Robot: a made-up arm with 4 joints.
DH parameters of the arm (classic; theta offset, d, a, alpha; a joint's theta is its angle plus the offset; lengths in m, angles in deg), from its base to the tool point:
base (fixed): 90 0.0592 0 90
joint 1: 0 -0.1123 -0.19 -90
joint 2: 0 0.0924 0.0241 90
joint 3: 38.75 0 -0.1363 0
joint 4: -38.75 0.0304 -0.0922 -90
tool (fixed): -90 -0.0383 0 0
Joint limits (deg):
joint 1: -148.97..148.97
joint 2: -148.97..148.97
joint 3: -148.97..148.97
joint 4: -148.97..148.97
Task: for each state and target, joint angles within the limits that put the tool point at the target. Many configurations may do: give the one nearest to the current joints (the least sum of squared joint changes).
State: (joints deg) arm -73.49 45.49 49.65 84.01
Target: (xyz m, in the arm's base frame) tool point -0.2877 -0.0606 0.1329
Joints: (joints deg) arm -62.91 69.84 84.18 74.20
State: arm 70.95 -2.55 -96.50 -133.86
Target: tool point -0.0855 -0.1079 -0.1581
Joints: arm 110.98 8.74 -79.98 -124.70
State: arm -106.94 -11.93 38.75 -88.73
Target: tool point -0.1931 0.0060 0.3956
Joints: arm -83.51 -40.01 5.45 -55.83
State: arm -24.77 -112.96 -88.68 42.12
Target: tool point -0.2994 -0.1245 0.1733
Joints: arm -3.09 -116.56 -61.50 61.24
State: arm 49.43 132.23 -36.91 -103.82
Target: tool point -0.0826 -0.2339 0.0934
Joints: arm 48.16 126.23 -46.88 -96.89
